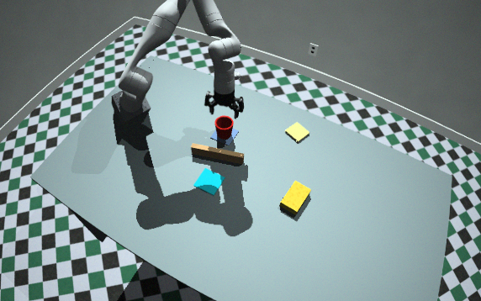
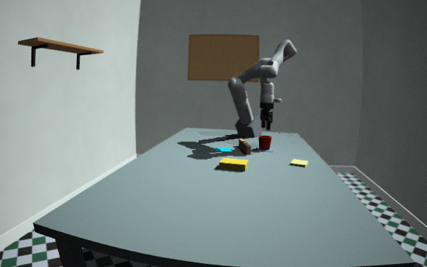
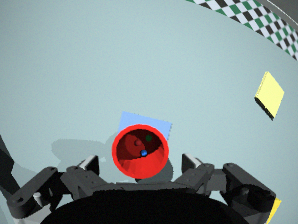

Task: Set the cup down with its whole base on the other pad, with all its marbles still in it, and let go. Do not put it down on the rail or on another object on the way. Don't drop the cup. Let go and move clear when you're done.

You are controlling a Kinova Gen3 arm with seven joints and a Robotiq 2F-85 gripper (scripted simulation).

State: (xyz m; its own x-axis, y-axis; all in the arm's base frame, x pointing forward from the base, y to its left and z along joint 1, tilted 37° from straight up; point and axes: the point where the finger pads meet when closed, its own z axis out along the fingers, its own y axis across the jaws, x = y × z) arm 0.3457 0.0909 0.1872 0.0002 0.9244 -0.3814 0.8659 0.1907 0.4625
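The red cup is 100 mm below my hand. From my hand the other things lie so: wooden rail (120 mm to the right, 110 mm below); cyan pad (230 mm to the right, 130 mm below); blue marble (10 mm ahead, 20 mm to the right, 110 mm below).
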